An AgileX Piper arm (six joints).
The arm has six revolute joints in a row. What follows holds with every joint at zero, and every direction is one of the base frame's. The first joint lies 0.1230 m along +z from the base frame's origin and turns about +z. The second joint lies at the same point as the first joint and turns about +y. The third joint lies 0.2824 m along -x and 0.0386 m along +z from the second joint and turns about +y. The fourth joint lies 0.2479 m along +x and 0.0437 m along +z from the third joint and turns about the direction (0.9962, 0, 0.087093). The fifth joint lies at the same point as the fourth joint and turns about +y. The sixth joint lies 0.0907 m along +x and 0.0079 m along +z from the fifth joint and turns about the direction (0.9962, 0, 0.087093). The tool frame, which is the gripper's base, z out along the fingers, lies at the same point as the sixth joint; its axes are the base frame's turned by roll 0.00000, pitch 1.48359 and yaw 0.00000 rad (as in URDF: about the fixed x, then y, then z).
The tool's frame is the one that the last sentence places.
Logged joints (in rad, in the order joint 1, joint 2, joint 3, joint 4, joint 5, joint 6), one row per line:
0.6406 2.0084 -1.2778 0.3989 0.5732 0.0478
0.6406 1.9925 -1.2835 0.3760 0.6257 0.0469
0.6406 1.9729 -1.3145 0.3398 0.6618 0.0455
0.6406 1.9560 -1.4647 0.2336 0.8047 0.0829
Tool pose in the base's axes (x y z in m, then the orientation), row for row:
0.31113 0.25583 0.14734 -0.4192 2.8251 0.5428
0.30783 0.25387 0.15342 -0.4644 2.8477 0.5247
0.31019 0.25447 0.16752 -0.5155 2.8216 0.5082
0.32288 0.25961 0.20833 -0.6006 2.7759 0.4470
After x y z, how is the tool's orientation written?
As a rotation vector, in radians.
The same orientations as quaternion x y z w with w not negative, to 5 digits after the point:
-0.14321 0.96511 0.18543 0.11695
-0.15749 0.96574 0.17794 0.10429
-0.17581 0.96231 0.17332 0.11406
-0.20705 0.95694 0.15410 0.13286

